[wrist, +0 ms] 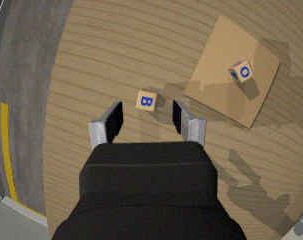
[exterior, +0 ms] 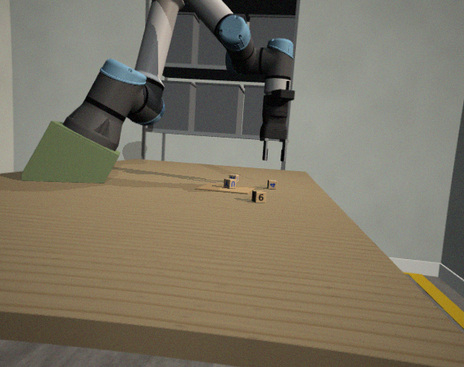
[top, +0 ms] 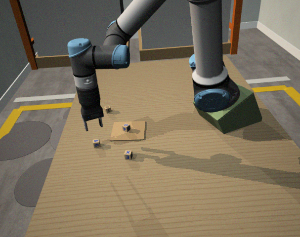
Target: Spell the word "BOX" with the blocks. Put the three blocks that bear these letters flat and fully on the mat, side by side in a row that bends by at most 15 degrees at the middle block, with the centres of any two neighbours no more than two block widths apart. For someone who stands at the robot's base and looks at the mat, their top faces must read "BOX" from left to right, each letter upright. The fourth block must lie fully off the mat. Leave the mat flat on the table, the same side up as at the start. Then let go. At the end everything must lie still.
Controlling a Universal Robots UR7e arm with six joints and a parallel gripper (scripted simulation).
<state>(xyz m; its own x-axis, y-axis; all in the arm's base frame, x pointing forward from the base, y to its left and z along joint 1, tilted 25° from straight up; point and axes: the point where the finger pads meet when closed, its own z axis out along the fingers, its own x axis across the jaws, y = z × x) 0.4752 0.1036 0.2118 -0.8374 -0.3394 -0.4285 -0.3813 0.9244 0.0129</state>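
Right now the B block is 90 mm below my hand. The rest, counted from my hand: X block 130 mm behind, 90 mm to the left, 90 mm below; O block 110 mm behind, 100 mm to the right, 90 mm below; mat 120 mm behind, 90 mm to the right, 100 mm below.
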